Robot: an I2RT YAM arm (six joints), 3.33 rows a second.
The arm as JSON. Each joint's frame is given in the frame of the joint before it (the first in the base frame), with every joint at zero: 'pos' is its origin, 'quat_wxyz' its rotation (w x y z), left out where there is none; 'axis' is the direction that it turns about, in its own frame. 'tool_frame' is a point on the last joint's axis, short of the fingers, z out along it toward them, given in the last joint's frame.
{
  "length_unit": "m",
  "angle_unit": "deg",
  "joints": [
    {
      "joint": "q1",
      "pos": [
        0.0,
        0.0,
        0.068
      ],
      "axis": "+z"
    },
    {
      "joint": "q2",
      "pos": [
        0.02,
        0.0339,
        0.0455
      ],
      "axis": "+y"
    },
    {
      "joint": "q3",
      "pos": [
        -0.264,
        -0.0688,
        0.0
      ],
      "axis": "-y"
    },
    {
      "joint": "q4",
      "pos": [
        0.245,
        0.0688,
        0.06
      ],
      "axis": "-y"
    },
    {
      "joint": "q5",
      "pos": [
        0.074,
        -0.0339,
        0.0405
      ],
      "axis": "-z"
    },
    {
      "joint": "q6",
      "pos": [
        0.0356,
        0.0,
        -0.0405
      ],
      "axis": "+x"
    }
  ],
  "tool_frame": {
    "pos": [
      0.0,
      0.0,
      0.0
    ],
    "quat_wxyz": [
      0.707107,
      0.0,
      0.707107,
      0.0
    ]
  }
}
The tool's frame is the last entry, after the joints.
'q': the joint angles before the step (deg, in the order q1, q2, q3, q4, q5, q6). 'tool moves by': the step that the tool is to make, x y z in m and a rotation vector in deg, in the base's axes. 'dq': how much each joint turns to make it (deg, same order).
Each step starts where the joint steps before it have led.
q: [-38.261 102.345 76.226 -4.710 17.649 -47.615]
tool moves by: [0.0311 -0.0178 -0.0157 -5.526 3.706 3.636]
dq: [0.726 7.983 5.635 5.167 0.725 -7.583]
